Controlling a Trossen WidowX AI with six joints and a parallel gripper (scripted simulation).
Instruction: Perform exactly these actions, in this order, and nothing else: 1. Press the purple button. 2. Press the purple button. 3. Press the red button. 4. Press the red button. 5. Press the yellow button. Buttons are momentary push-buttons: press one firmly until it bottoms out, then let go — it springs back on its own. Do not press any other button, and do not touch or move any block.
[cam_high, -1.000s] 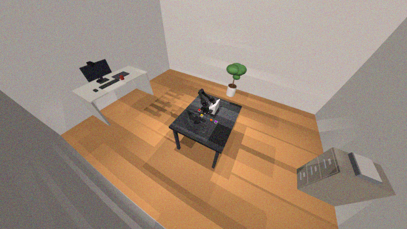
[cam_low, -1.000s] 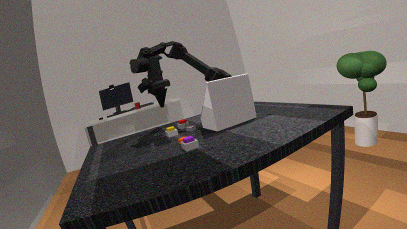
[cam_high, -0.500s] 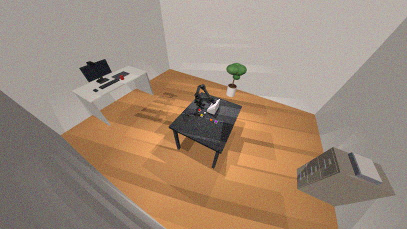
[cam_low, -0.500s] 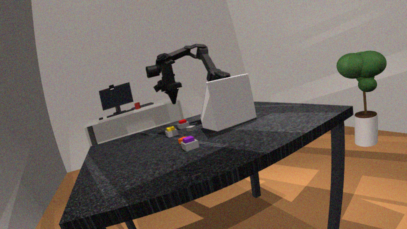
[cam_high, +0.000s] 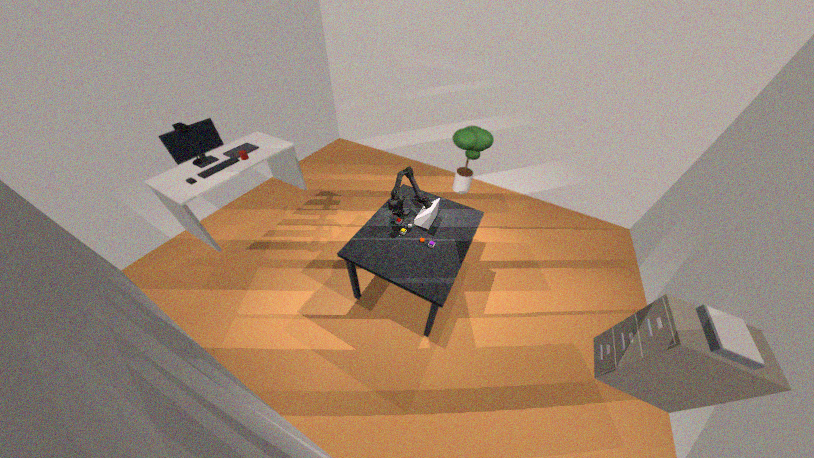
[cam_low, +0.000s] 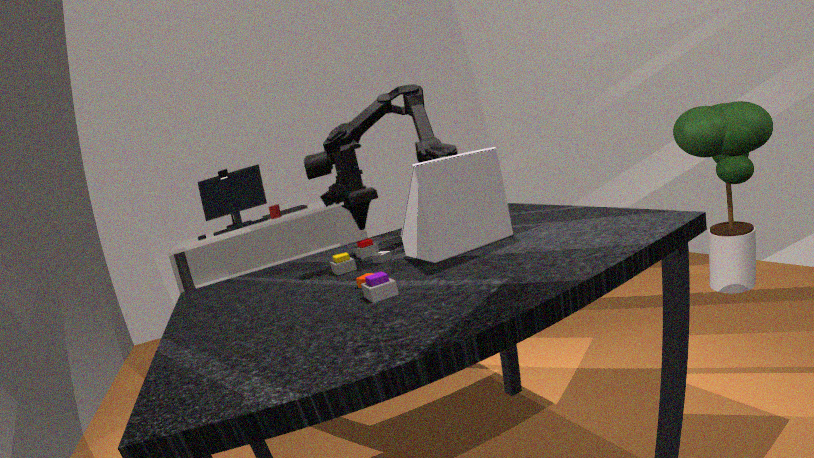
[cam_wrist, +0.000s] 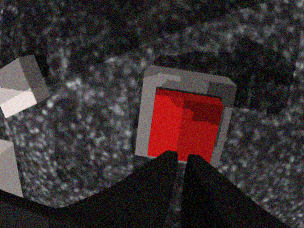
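Right now the red button is 4 cm below my gripper tip. The rest, counted from my gripper tip: small grey block 11 cm to the left, 6 cm below; then yellow button 10 cm to the left, 9 cm ahead, 4 cm below; then orange block 28 cm to the left, 9 cm ahead, 6 cm below.
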